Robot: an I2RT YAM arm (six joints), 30 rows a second.
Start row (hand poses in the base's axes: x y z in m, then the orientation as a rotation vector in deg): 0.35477 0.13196 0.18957 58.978 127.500 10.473
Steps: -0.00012 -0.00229 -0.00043 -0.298 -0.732 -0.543; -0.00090 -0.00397 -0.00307 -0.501 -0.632 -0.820; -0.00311 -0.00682 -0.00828 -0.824 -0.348 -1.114; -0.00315 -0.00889 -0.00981 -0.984 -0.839 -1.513; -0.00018 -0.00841 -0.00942 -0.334 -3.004 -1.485; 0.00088 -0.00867 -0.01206 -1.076 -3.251 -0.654; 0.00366 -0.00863 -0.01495 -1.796 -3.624 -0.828; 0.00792 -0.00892 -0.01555 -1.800 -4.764 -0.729; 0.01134 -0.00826 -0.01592 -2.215 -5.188 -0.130; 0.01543 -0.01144 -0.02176 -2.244 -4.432 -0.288; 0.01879 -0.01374 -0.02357 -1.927 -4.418 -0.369; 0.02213 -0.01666 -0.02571 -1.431 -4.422 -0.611; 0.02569 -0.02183 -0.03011 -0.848 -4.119 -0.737; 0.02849 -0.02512 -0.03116 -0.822 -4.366 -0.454
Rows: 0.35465 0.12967 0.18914 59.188 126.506 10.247; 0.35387 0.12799 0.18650 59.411 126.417 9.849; 0.35166 0.12514 0.18129 59.645 126.466 9.221; 0.35162 0.12307 0.17976 59.841 125.784 9.101; 0.35459 0.12355 0.18015 59.484 123.941 10.866; 0.35565 0.12329 0.17751 58.118 124.090 10.515; 0.35843 0.12333 0.17462 57.809 123.571 9.813; 0.36269 0.12304 0.17402 57.349 122.603 10.383; 0.36611 0.12370 0.17365 56.359 122.496 10.379; 0.37020 0.12052 0.16781 56.744 123.085 9.927; 0.37356 0.11822 0.16600 57.003 123.093 10.237; 0.37690 0.11530 0.16386 57.523 123.020 10.685; 0.38046 0.11013 0.15946 58.060 123.293 11.138; 0.38326 0.10684 0.15841 57.693 123.229 11.404
